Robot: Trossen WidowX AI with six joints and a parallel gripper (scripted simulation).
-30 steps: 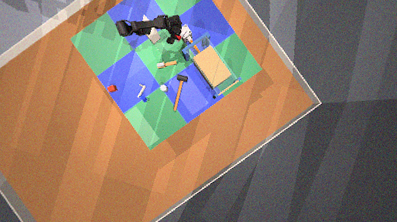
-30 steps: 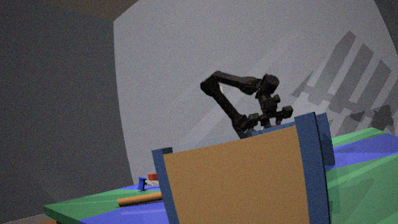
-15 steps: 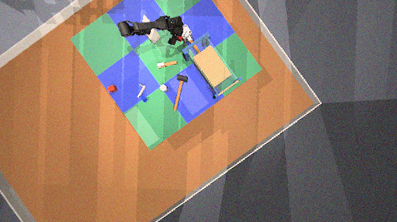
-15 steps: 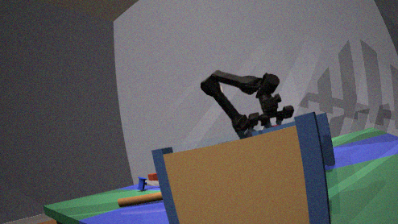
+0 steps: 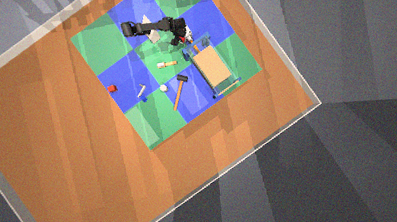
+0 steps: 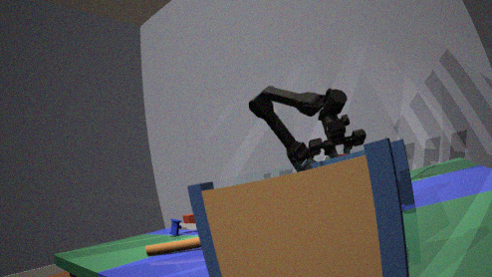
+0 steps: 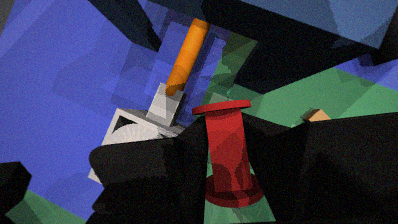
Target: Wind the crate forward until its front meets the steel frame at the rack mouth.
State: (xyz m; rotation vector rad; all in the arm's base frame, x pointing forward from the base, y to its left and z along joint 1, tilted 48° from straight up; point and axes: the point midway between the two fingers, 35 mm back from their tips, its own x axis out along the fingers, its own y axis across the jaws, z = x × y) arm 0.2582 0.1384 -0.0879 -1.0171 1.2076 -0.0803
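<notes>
Now: the winch 10 cm below my gripper tip, 9 cm behind it and 7 cm to the left of it. Also, from my gripper tip: blue-framed guard cubby: 33 cm ahead, 5 cm to the left, 5 cm below; then red grip: 2 cm behind, 1 cm to the right; then blue piece: 60 cm to the right, 12 cm ahead, 10 cm below.
</notes>
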